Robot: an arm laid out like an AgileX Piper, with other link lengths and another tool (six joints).
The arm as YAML. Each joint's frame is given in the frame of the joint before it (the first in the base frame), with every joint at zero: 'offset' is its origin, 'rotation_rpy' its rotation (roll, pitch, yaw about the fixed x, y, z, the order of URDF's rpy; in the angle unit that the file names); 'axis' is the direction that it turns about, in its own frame. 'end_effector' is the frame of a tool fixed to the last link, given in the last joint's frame.
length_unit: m
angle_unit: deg
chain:
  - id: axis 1
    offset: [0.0, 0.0, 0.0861]
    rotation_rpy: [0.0, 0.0, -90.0]
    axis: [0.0, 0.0, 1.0]
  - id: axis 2
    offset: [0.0, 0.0, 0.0]
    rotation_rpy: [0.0, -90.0, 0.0]
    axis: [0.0, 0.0, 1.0]
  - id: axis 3
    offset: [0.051, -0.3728, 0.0]
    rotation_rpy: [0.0, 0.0, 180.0]
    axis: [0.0, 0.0, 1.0]
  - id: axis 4
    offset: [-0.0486, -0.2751, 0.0]
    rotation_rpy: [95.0, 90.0, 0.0]
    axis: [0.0, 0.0, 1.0]
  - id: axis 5
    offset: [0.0, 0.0, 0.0]
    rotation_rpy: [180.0, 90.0, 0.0]
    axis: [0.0, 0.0, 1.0]
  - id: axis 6
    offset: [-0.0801, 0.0, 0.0]
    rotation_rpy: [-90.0, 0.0, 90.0]
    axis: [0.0, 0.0, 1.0]
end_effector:
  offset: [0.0, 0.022, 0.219]
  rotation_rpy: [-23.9, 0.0, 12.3]
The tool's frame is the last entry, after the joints.
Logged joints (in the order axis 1, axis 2, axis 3, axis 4, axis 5, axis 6), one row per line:
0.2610 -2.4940 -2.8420 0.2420 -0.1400 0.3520
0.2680 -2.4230 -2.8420 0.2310 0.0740 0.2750
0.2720 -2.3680 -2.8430 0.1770 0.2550 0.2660
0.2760 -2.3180 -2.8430 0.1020 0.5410 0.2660
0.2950 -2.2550 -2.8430 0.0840 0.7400 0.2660
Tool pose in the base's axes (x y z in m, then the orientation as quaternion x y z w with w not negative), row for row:
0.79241 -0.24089 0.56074 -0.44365 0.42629 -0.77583 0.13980
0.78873 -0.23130 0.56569 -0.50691 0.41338 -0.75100 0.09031
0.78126 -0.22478 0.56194 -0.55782 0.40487 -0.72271 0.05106
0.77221 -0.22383 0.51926 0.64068 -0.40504 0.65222 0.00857
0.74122 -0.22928 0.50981 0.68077 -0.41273 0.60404 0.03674
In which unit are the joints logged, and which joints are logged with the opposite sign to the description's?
The joints are logged in radians. Opposite sign: axis 1, axis 2.
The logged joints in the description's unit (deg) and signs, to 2 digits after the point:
-14.95 142.90 -162.83 13.87 -8.02 20.17
-15.36 138.83 -162.83 13.24 4.24 15.76
-15.58 135.68 -162.89 10.14 14.61 15.24
-15.81 132.81 -162.89 5.84 31.00 15.24
-16.90 129.20 -162.89 4.81 42.40 15.24

